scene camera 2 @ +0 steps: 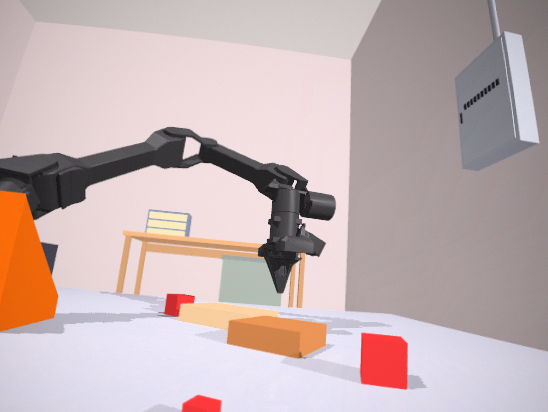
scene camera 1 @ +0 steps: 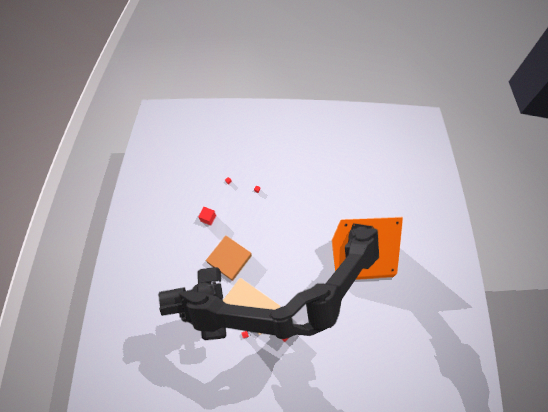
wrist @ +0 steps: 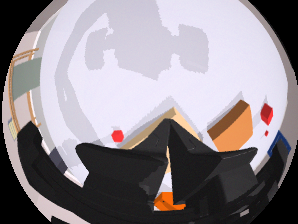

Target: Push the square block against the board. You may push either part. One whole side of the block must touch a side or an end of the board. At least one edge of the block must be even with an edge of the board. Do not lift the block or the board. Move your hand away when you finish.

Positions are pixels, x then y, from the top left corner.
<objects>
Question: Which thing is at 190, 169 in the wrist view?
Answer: My gripper.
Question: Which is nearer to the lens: the board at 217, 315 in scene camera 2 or the square block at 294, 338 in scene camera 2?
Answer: The square block.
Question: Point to a red cube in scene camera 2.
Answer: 384, 359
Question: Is my gripper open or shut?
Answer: Shut.
</objects>
